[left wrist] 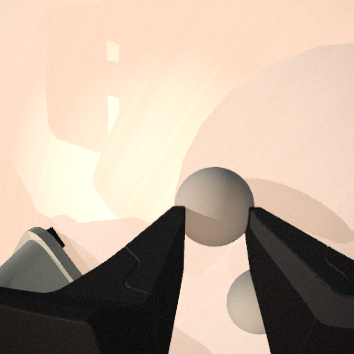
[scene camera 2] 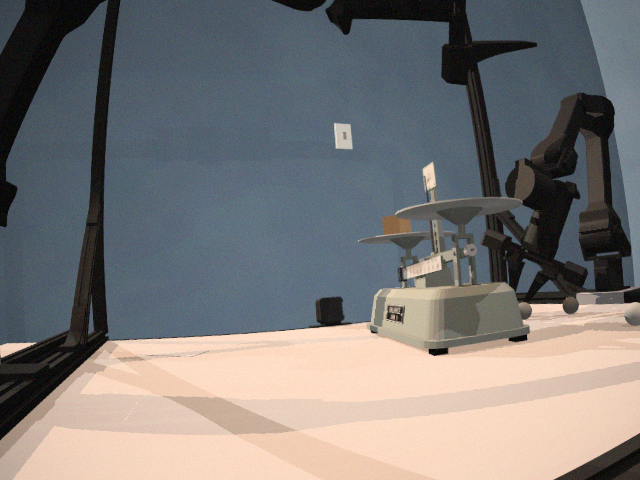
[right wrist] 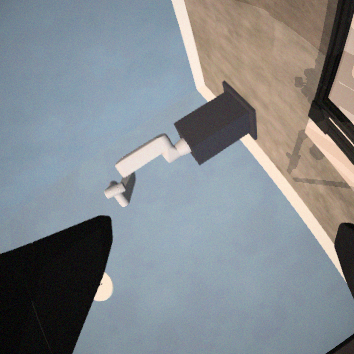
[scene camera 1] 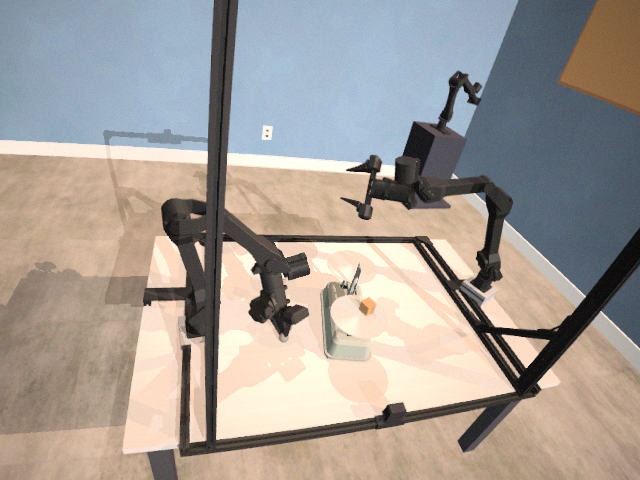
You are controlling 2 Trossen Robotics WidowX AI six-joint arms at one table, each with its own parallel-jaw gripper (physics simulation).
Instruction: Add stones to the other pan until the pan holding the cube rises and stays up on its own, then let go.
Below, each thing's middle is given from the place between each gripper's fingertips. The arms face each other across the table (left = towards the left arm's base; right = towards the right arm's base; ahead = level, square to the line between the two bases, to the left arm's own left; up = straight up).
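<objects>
Grey balance scale (scene camera 2: 436,314): 20 mm to the left of my right hand, 250 mm behind it, 230 mm below it. Going by their middles, the grey balance scale is, of the things named here, the nearest to my right hand. Scale pan (scene camera 1: 345,313): 40 mm to the left of my right hand, 340 mm behind it, 200 mm below it.
Grey balance scale relative to my left hand: 2 cm ahead, 20 cm to the right, 10 cm above. By its middle, the grey balance scale is nearer to my left hand than to my right hand. Scale pan relative to my left hand: 7 cm behind, 17 cm to the right, 12 cm above.
</objects>
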